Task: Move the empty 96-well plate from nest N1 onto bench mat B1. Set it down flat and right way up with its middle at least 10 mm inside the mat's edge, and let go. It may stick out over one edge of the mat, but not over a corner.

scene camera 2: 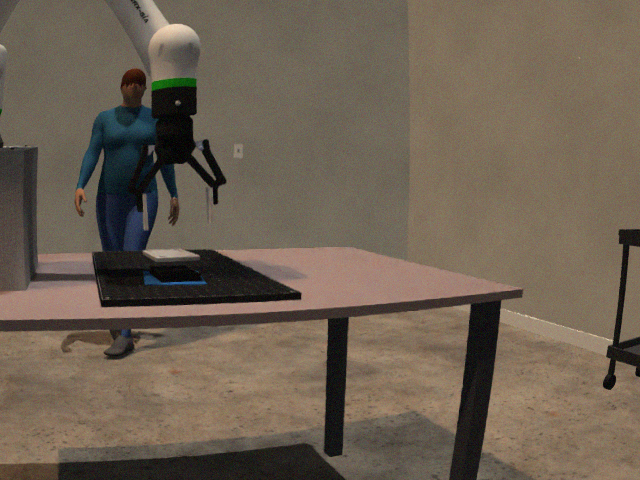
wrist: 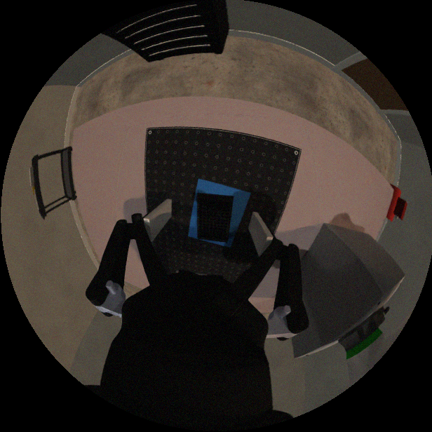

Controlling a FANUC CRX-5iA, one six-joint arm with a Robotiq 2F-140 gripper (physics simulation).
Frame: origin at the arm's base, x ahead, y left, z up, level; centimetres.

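Seen in the pictures: gripper, fingertip midpoint: (scene camera 2: 178, 226).
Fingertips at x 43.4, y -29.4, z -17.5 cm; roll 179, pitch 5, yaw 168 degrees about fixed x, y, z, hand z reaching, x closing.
Pixels of each thing's middle, then the offset from my fingertips to it. Level surfaces: height alone.
- black 96-well plate at the middle of its body: (scene camera 2: 174, 273) dx +1.4, dy +6.2, dz -10.3 cm
- blue bench mat at its surface level: dz -11.1 cm
- pale flat block at the middle of its body: (scene camera 2: 169, 254) dx +12.1, dy +36.9, dz -10.5 cm
- black perforated board at its surface level: dz -11.3 cm
- pink table at its surface level: dz -12.6 cm
The black 96-well plate (scene camera 2: 175, 273) (wrist: 215, 217) lies flat on the blue bench mat (scene camera 2: 149, 280) (wrist: 241, 206), with its dotted well grid facing up. It is turned slightly relative to the mat, and blue shows around it in the wrist view. My gripper (scene camera 2: 177, 225) (wrist: 210, 213) is wide open and empty, high above the plate, with one finger out to each side and touching nothing. A pale flat block (scene camera 2: 170, 255), possibly nest N1, is behind the plate in the scene view; in the wrist view it does not show.
The mat lies on a black perforated board (scene camera 2: 248, 293) (wrist: 200, 146) on the pink table (scene camera 2: 392, 281) (wrist: 110, 150). A grey pedestal (scene camera 2: 15, 217) (wrist: 345, 270) stands at the table's left in the scene view. A person (scene camera 2: 126, 155) stands behind the table. A black cart (scene camera 2: 621, 294) (wrist: 67, 172) is beyond it.
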